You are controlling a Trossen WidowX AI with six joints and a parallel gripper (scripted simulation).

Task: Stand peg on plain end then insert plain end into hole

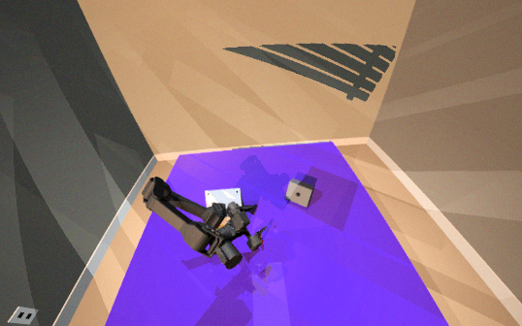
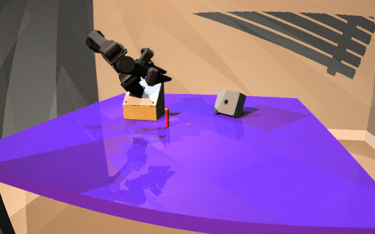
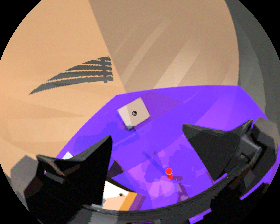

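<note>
The red peg lies 150 mm below my gripper tip, 20 mm to the right of it and 10 mm behind it. From my gripper tip the other things lie so: grey sloped panel: 240 mm to the left, 200 mm ahead, 150 mm below.
</note>
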